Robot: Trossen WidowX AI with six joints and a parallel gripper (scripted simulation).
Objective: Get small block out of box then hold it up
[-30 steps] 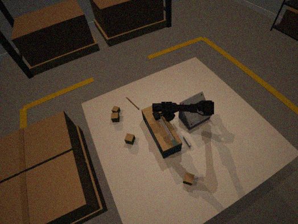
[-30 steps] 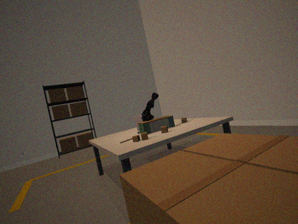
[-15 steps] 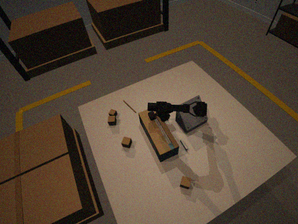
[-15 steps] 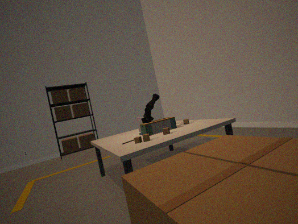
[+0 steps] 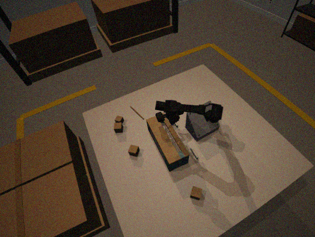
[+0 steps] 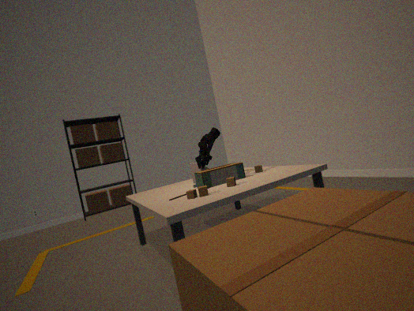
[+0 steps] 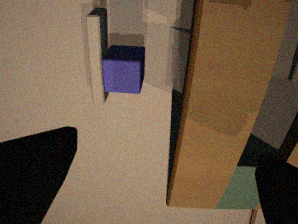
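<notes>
Right now my gripper tip is 13 cm above the purple block, 5 cm past it and 3 cm to the left of it. From my gripper tip the other things lie so: long box 11 cm to the left, 8 cm below, 5 cm ahead; thin wooden stick 29 cm to the right, 14 cm below, 13 cm ahead.
</notes>
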